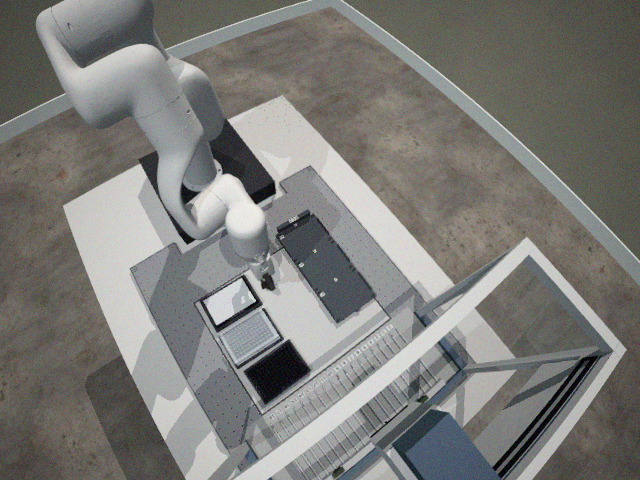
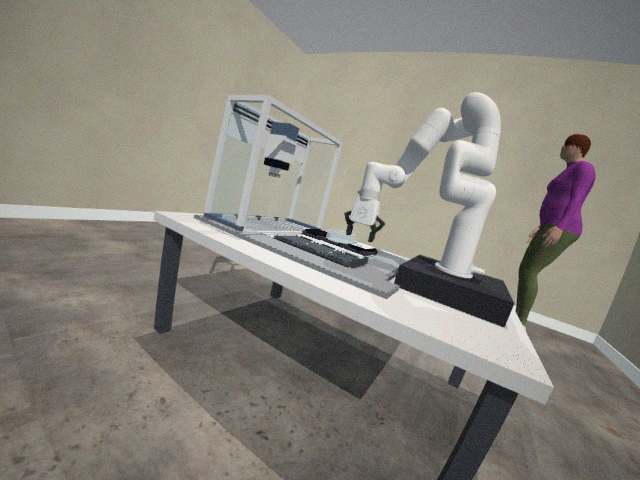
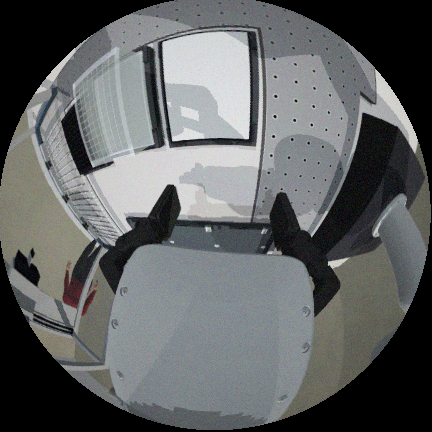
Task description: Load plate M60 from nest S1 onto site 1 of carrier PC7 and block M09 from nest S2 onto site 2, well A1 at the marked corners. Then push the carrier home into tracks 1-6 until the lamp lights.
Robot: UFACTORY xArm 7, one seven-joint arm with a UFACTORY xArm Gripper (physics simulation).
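Seen in the pictures: gripper, fingertip midpoint: [image 2: 359, 238] [image 3: 225, 199]; arm's base, link origin: [image 1: 202, 174] [image 2: 452, 271] [image 3: 388, 215].
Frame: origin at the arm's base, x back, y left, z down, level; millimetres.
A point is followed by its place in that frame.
Observation:
A white-topped plate [image 1: 230, 302] @(z 34, x -366, y -166 mm) [image 3: 220, 60] @(z 34, x -344, y -185 mm) sits in a dark nest nearest the robot base. A taller translucent block with a grid of wells [image 1: 248, 335] @(z 10, x -470, y -183 mm) [image 2: 340, 236] @(z 18, x -454, y -118 mm) [image 3: 132, 95] @(z 23, x -430, y -177 mm) sits in the middle nest. A black item [image 1: 276, 370] @(z 35, x -578, y -187 mm) [image 3: 77, 140] @(z 35, x -576, y -185 mm) lies in the third position. Their labels are not legible. The dark grey carrier [image 1: 325, 263] @(z 49, x -449, y 103 mm) [image 2: 320, 249] @(z 49, x -438, y 113 mm) [image 3: 235, 235] @(z 49, x -358, y 72 mm) lies across from the nests, with small white marks and no plate or block on it. My gripper [image 1: 267, 284] [image 2: 360, 236] @(z -5, x -359, y -59 mm) [image 3: 225, 199] @(z -5, x -359, y -59 mm) is open and empty, above the strip between the white-topped plate and the carrier.
The track deck [image 1: 310, 408] @(z 60, x -703, y -186 mm) lies beyond the nests and carrier, under an enclosure with white posts [image 2: 253, 165] @(z -175, x -720, y 206 mm) and a blue head [image 1: 444, 444] @(z -400, x -806, y -88 mm) [image 2: 285, 129] @(z -371, x -804, y -59 mm). My black base [image 1: 248, 170] @(z 4, x -79, y 118 mm) [image 2: 465, 294] @(z 25, x 33, y 179 mm) is at the opposite end. A person in purple [image 2: 571, 191] stands behind the table.

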